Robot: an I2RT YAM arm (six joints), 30 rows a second.
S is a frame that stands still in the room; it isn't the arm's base.
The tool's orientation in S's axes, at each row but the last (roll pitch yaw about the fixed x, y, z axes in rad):
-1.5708 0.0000 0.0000
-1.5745 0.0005 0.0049
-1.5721 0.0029 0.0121
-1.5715 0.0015 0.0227
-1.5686 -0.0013 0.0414
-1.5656 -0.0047 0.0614
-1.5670 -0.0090 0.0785
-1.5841 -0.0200 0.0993
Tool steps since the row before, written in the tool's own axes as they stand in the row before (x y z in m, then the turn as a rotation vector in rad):
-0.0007 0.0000 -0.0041 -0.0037 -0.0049 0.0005
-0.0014 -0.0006 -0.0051 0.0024 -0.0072 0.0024
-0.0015 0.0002 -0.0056 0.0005 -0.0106 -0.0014
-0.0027 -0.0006 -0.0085 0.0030 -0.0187 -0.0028
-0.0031 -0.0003 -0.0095 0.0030 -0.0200 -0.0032
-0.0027 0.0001 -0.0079 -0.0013 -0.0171 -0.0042
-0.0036 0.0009 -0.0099 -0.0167 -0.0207 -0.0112
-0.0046 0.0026 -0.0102 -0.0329 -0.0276 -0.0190
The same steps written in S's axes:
-0.0007 -0.0041 0.0000 -0.0037 0.0005 0.0049
-0.0014 -0.0051 0.0006 0.0024 0.0024 0.0072
-0.0014 -0.0056 -0.0002 0.0005 -0.0014 0.0106
-0.0025 -0.0086 0.0006 0.0031 -0.0027 0.0187
-0.0027 -0.0096 0.0003 0.0031 -0.0031 0.0200
-0.0022 -0.0081 -0.0002 -0.0011 -0.0044 0.0171
-0.0028 -0.0101 -0.0010 -0.0159 -0.0126 0.0205
-0.0035 -0.0106 -0.0026 -0.0314 -0.0219 0.0272

